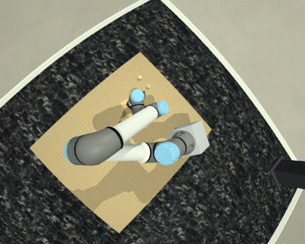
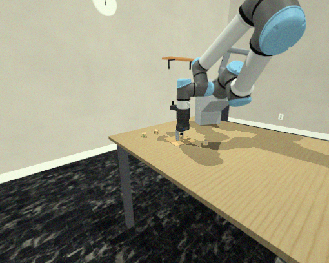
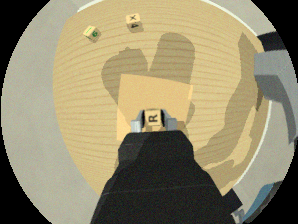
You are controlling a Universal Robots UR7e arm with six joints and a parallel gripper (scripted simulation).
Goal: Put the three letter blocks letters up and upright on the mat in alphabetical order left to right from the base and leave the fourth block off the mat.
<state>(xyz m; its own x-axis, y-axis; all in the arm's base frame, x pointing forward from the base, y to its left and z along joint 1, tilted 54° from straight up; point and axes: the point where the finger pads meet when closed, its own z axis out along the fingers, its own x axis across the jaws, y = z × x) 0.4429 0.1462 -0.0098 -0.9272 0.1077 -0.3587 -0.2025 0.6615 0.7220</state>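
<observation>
The mat lies 2 cm below my hand.
</observation>
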